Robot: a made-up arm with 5 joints.
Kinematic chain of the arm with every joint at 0, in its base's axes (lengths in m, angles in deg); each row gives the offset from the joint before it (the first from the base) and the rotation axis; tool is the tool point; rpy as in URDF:
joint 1: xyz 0 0 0.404 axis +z
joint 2: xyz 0 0 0 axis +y
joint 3: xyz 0.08 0 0.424 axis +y
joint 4: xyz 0.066 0 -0.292 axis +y
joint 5: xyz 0.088 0 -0.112 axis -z
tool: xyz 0 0 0 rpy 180 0 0
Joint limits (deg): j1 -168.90..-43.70 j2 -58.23..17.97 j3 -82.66..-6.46 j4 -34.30..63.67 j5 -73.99..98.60
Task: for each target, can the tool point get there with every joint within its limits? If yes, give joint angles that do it. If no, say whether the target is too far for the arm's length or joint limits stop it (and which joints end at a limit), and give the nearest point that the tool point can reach.
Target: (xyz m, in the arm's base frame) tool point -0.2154 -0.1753 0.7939
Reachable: yes | joints -140.86 -31.41 -35.22 -2.18 -19.91
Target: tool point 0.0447 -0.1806 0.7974
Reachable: yes | joints -76.09 -46.55 -38.81 32.90 -46.56
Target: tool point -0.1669 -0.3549 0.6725
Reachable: yes | joints -115.18 -12.65 -47.77 40.82 69.94
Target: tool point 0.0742 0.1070 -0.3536
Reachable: no: joint limits stop it (at a limit: joint 1, joint 2, joint 3) | nearest point 0.1265 -0.1209 0.3461 | short by 0.738 m
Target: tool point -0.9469 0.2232 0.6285
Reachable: no: too far | nearest point -0.6258 -0.1228 0.6849 | short by 0.475 m
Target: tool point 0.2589 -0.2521 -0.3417
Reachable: no: joint limits stop it (at a limit: joint 2) | nearest point 0.1913 -0.1863 0.3449 | short by 0.693 m
